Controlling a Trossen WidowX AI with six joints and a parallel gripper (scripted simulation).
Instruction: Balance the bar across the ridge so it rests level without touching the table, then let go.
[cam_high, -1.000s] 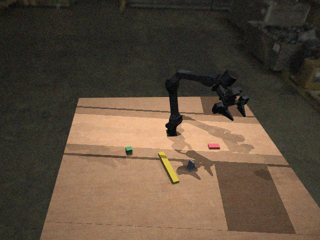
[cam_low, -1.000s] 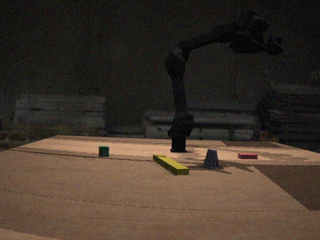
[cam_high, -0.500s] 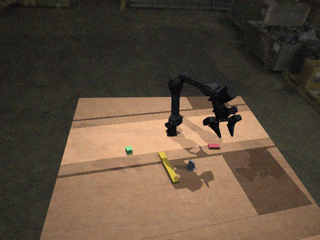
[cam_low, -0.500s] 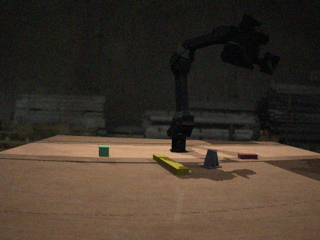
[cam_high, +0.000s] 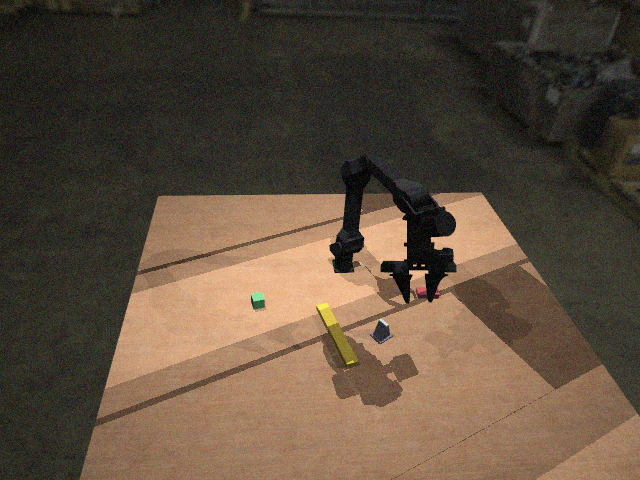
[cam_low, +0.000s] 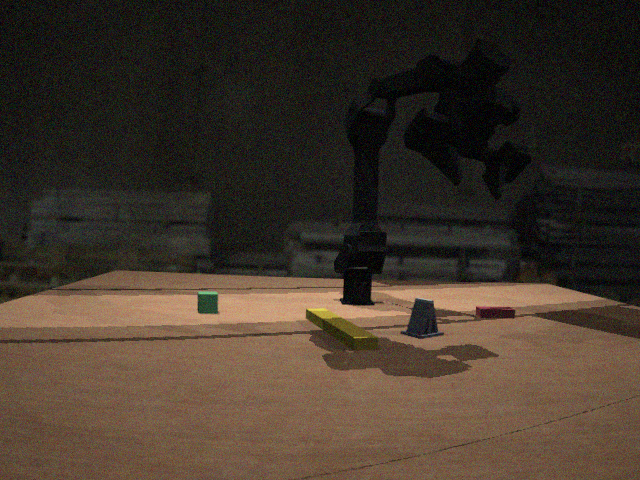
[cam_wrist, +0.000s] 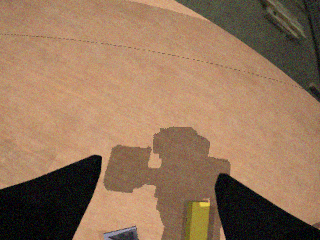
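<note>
The bar is 100 mm behind my gripper tip, 170 mm to the right of it and 200 mm below it. Round my gripper tip: green cube (230 mm behind, 390 mm to the right, 200 mm below); then flat red block (250 mm behind, 130 mm to the left, 200 mm below).
</note>
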